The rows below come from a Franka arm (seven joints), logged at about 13 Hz.
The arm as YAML. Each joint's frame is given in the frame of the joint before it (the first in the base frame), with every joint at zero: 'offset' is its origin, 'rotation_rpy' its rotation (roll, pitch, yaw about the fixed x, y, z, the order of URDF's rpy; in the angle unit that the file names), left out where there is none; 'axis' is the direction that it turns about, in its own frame. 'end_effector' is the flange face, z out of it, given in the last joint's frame.
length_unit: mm
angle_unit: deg
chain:
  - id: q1
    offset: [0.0, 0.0, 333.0]
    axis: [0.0, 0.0, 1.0]
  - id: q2
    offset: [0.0, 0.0, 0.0]
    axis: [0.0, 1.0, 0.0]
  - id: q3
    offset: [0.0, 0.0, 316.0]
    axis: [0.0, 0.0, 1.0]
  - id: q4
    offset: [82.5, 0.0, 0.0]
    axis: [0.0, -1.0, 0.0]
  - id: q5
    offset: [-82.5, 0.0, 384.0]
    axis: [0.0, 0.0, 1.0]
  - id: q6
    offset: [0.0, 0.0, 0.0]
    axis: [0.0, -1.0, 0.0]
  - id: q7
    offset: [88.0, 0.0, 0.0]
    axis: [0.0, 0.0, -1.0]
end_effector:
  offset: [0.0, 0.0, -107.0]
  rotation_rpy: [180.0, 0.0, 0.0]
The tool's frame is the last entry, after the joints.
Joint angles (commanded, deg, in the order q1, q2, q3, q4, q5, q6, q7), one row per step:
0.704, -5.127, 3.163, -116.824, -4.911, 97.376, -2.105
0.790, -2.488, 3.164, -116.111, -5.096, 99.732, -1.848
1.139, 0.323, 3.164, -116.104, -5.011, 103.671, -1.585
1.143, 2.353, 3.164, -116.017, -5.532, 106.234, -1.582
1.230, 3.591, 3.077, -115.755, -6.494, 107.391, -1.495
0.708, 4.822, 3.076, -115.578, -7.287, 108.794, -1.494
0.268, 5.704, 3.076, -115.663, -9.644, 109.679, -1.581
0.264, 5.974, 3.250, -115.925, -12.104, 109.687, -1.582
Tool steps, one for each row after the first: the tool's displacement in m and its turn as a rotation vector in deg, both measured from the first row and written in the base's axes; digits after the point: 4 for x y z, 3 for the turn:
0.0132, 0.0015, -0.0153, 0.022, -0.447, 0.111
0.0267, 0.0061, -0.0366, 0.423, -1.568, 0.486
0.0357, 0.0064, -0.0519, 0.230, -2.195, 0.937
0.0410, 0.0056, -0.0602, -0.486, -2.429, 1.433
0.0466, 0.0003, -0.0688, -1.003, -2.803, 1.453
0.0496, -0.0065, -0.0766, -2.873, -2.809, 2.461
0.0491, -0.0079, -0.0807, -4.917, -2.409, 3.985

